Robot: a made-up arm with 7 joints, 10 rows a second.
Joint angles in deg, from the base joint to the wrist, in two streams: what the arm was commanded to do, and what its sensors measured. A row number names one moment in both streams.
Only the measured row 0 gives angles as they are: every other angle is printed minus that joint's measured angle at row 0.
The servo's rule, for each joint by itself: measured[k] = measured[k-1] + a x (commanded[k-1-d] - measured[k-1]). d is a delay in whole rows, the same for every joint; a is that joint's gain. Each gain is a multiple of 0.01, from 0.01 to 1. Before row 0 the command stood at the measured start. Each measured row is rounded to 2 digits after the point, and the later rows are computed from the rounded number. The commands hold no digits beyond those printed.
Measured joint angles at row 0:
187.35, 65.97, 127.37, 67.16, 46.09, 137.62, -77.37
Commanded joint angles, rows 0 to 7:
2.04, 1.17, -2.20, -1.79, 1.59, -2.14, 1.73
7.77, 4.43, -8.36, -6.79, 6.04, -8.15, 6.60
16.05, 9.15, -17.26, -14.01, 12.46, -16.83, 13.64
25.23, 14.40, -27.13, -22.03, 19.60, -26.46, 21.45
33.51, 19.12, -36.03, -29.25, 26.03, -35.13, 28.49
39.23, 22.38, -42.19, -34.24, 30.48, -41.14, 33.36
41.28, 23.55, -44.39, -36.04, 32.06, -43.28, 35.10
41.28, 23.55, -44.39, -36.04, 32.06, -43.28, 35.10
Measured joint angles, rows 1 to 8:
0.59, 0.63, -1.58, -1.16, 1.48, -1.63, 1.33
2.67, 2.68, -6.46, -4.82, 5.72, -6.59, 5.39
6.55, 6.17, -14.24, -10.79, 11.99, -14.37, 11.74
11.97, 10.61, -23.52, -18.10, 19.07, -23.56, 19.22
18.22, 15.21, -32.53, -25.35, 25.54, -32.35, 26.36
24.31, 19.08, -39.49, -31.13, 30.13, -39.03, 31.75
29.23, 21.49, -43.02, -34.32, 31.92, -42.26, 34.33
32.72, 22.60, -44.01, -35.44, 32.05, -43.04, 34.92
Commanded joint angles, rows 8 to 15:
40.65, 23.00, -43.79, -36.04, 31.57, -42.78, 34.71
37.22, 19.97, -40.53, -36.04, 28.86, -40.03, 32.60
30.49, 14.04, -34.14, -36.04, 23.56, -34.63, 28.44
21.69, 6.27, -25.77, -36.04, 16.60, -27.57, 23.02
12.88, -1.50, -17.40, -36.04, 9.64, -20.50, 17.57
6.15, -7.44, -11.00, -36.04, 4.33, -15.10, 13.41
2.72, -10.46, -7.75, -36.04, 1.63, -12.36, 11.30
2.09, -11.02, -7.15, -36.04, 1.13, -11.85, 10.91
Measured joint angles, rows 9 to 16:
35.02, 22.82, -43.85, -35.83, 31.60, -42.84, 34.76
35.66, 21.28, -41.46, -35.97, 29.05, -40.70, 33.10
34.16, 17.37, -36.19, -36.02, 23.94, -36.09, 29.51
30.54, 11.38, -28.69, -36.03, 17.11, -29.61, 24.51
25.42, 4.42, -20.56, -36.04, 10.16, -22.69, 19.17
19.83, -1.98, -13.68, -36.04, 4.74, -16.92, 14.73
14.87, -6.56, -9.41, -36.04, 1.85, -13.45, 12.09
11.16, -8.97, -7.78, -36.04, 1.18, -12.23, 11.18

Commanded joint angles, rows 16 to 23:
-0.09, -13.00, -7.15, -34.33, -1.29, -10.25, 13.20
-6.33, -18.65, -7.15, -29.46, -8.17, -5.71, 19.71
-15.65, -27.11, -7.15, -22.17, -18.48, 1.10, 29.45
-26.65, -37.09, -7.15, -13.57, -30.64, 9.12, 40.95
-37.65, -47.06, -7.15, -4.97, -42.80, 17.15, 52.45
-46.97, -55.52, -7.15, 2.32, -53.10, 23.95, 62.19
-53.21, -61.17, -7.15, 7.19, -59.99, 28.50, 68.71
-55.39, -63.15, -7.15, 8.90, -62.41, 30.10, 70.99
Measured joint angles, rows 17 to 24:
7.90, -11.15, -7.33, -34.93, -1.12, -10.73, 12.74
3.77, -15.20, -7.20, -31.37, -7.68, -6.91, 18.11
-1.86, -21.63, -7.16, -25.39, -17.72, -0.82, 26.84
-9.05, -29.98, -7.15, -17.71, -29.74, 6.73, 37.70
-17.34, -39.20, -7.15, -9.43, -41.89, 14.65, 49.06
-25.93, -48.01, -7.15, -1.79, -52.32, 21.72, 59.17
-33.84, -55.12, -7.15, 4.05, -59.45, 26.87, 66.52
-40.09, -59.46, -7.15, 7.20, -62.20, 29.32, 69.96

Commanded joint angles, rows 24 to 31:
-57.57, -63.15, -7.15, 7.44, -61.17, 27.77, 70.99
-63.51, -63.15, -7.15, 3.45, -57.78, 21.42, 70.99
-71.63, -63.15, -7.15, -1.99, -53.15, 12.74, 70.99
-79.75, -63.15, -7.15, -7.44, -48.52, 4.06, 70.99
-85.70, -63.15, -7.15, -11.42, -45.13, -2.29, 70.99
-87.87, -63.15, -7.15, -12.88, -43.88, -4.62, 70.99
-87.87, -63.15, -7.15, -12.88, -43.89, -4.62, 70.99
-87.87, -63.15, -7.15, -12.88, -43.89, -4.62, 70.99
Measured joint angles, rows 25 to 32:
-45.16, -61.45, -7.15, 7.36, -61.24, 28.14, 70.75
-50.48, -62.37, -7.15, 4.82, -58.02, 23.03, 70.93
-56.61, -62.79, -7.15, 0.39, -53.49, 15.21, 70.98
-63.32, -62.98, -7.15, -4.70, -48.87, 6.74, 70.99
-69.81, -63.07, -7.15, -9.07, -45.39, -0.12, 70.99
-75.05, -63.11, -7.15, -11.55, -43.99, -3.54, 70.99
-78.77, -63.13, -7.15, -12.41, -43.90, -4.36, 70.99
-81.41, -63.14, -7.15, -12.72, -43.89, -4.56, 70.99

